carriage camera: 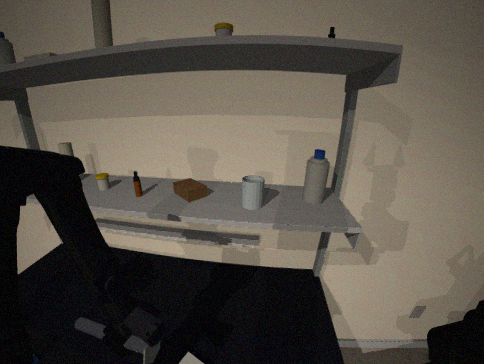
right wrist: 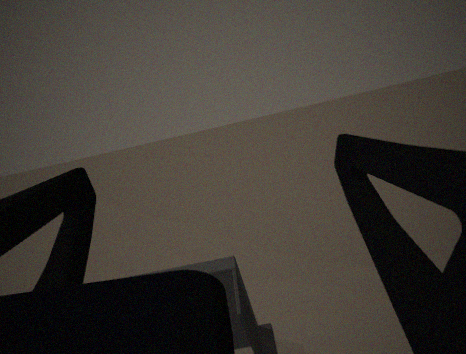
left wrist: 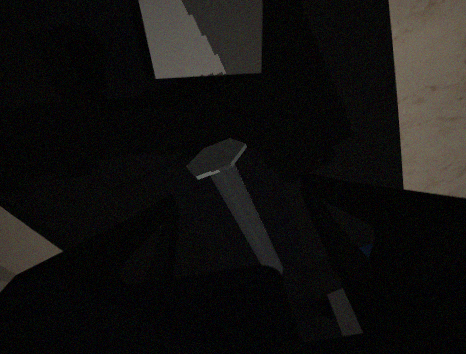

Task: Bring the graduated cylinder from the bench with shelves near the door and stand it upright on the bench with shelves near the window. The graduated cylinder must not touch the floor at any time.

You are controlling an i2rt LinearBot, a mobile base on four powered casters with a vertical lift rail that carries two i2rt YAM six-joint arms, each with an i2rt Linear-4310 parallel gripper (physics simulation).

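Places are measured from the left arm's base along level axes (x ahead, y left, z up), in centimetres.
Where they show: left gripper, fingertip midpoint: (carriage camera: 141,339) (left wrist: 237,192); right gripper, fingertip midpoint: (right wrist: 214,165).
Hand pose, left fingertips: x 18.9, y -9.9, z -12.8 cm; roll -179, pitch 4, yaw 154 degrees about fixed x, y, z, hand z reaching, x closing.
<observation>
After its pixels a point has its place.
The graduated cylinder (carriage camera: 90,326) @(x 29.6, y 17.7, z -28.6 cm) (left wrist: 245,215) @(x 26.4, y 3.6, z -27.6 cm) is a grey tube with a hexagonal base. It lies on its side over the dark bench top (carriage camera: 280,305) @(x 43.8, y -53.9, z -33.3 cm), partly hidden by my left gripper in the carriage view. In the left wrist view, my left gripper (left wrist: 237,192) @(x 18.9, y -9.9, z -12.8 cm) is open, with the tube showing between its dark fingers and the base beyond. Whether the fingers are level with the tube is too dark to tell. My right gripper (right wrist: 214,165) @(x 3.8, y -69.3, z 43.8 cm) is open and empty, raised before the wall. No door or window shows.
The lower shelf (carriage camera: 225,215) @(x 41.7, y -31.8, z 12.4 cm) holds a brown block (carriage camera: 190,190) @(x 50.9, y -19.9, z 16.4 cm), a glass beaker (carriage camera: 252,193) @(x 45.1, y -39.9, z 18.1 cm), a blue-capped bottle (carriage camera: 315,181) @(x 48.9, y -60.8, z 20.6 cm), a small amber bottle (carriage camera: 137,186) @(x 53.7, y -0.1, z 16.5 cm) and a yellow-lidded jar (carriage camera: 103,183) @(x 59.2, y 17.2, z 15.4 cm). The upper shelf (carriage camera: 280,56) @(x 47.2, y -46.1, z 56.2 cm) overhangs them. A post (carriage camera: 345,140) @(x 58.5, y -74.6, z 33.1 cm) stands at the right.
</observation>
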